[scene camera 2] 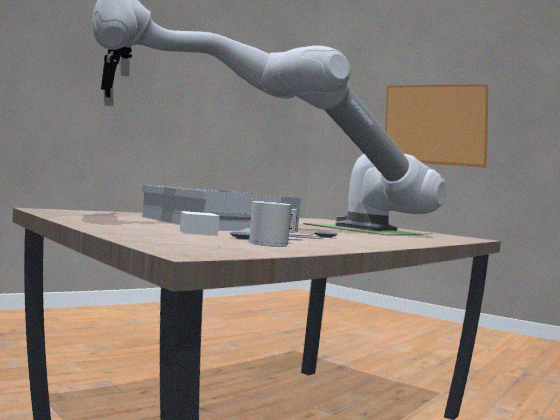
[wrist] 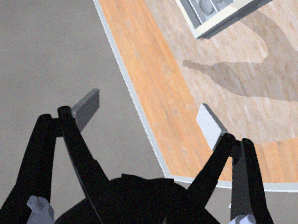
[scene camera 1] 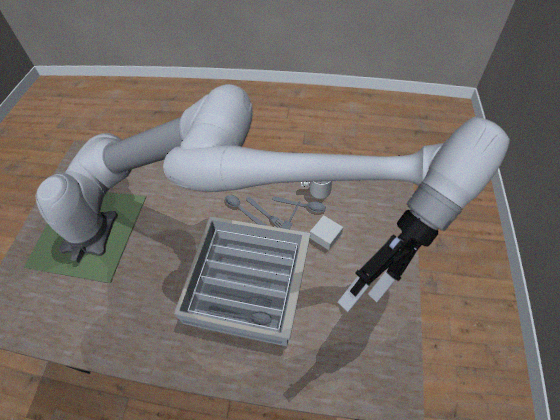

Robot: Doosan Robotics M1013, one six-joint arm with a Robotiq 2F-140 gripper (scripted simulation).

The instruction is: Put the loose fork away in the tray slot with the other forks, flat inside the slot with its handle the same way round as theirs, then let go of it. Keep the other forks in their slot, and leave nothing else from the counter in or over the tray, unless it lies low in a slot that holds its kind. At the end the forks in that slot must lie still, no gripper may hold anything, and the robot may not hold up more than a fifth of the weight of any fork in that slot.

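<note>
Scene camera 1 shows the gripper (scene camera 1: 359, 301). The gripper is also visible in scene camera 2, at (scene camera 2: 117, 89), and the wrist view has it at (wrist: 149, 104).
</note>
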